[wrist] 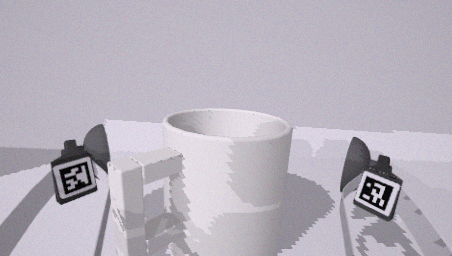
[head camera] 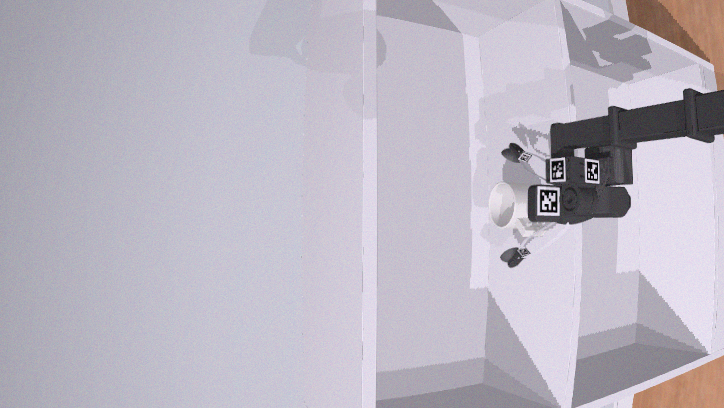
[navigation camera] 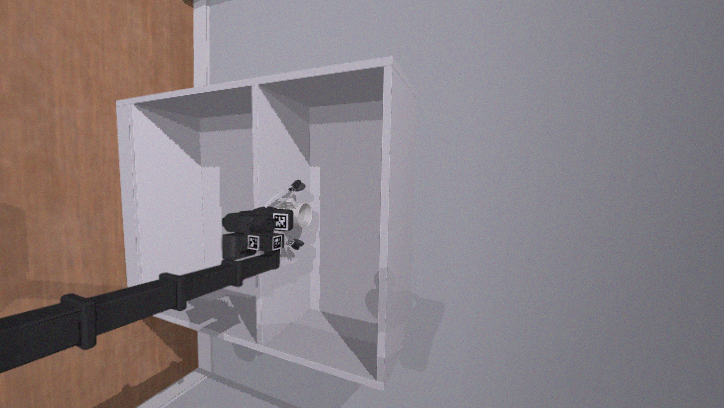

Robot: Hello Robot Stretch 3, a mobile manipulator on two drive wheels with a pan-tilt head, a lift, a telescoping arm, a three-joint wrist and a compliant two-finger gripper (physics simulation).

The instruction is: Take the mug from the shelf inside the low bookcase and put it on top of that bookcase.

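Frame: origin at the robot's base, x right, y ahead, z up, level; metres.
Where they show: gripper, fingertip midpoint: [head camera: 506,205] [navigation camera: 301,214].
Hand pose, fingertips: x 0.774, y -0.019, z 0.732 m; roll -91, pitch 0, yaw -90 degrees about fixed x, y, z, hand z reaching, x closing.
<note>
Things, the pixels of their centre, and the offset from my fingertips. "spot": a spot on its surface instead. Level surfaces: height alone.
- white mug, body centre: [head camera: 520,210] [navigation camera: 293,211] dx -0.033, dy +0.010, dz -0.009 m
- low white bookcase, surface spot: [head camera: 369,202] spot: dx -0.129, dy +0.007, dz +0.319 m
- wooden floor, its level: dz -0.733 m
The white mug [head camera: 501,205] [navigation camera: 305,215] [wrist: 235,170] stands upright on the middle shelf [head camera: 531,304] [navigation camera: 255,152] inside the low white bookcase [head camera: 369,202] [navigation camera: 387,202]. Its handle is on the left in the wrist view and points partly toward the camera. My gripper [head camera: 512,205] [navigation camera: 297,214] [wrist: 226,150] is open wide. Its fingertips are on either side of the mug, with a gap on both sides; neither touches it. The wrist body hides part of the mug in the head and navigation views. The mug's base is out of the wrist view.
The arm [head camera: 653,121] [navigation camera: 131,293] reaches in over the lower compartment from the front. The bookcase's top board lies above the mug, and its side panels [navigation camera: 314,73] bound the compartment. The grey wall [navigation camera: 557,202] stands behind; the wooden floor [navigation camera: 75,126] lies in front.
</note>
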